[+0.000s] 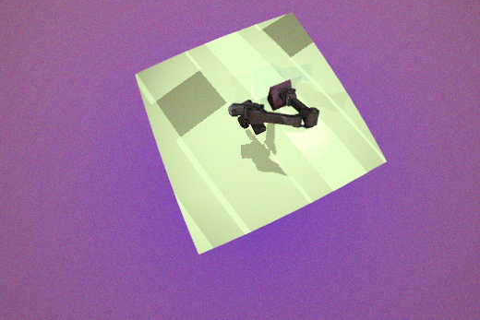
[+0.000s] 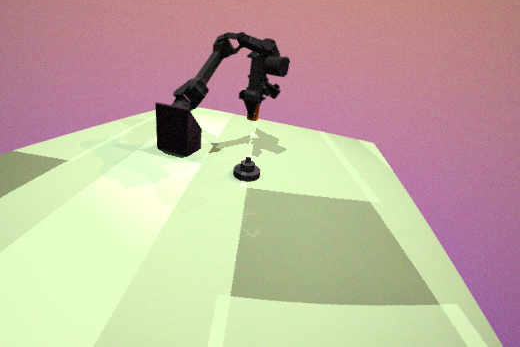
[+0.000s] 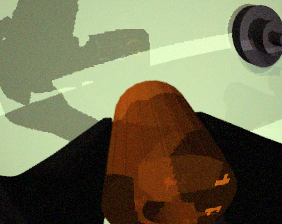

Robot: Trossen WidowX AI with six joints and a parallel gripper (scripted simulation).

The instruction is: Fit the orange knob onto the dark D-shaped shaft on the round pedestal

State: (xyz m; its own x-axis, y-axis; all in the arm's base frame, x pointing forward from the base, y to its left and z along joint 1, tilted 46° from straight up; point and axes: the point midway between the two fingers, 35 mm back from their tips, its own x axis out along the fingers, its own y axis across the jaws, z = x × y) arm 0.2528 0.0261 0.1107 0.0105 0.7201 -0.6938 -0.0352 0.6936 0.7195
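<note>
Right now the dark round pedestal is 160 mm to the right of my gripper tip, 110 mm below it and 50 mm ahead of it. From my gripper tip the other things lie so: orange knob: 20 mm above.
</note>
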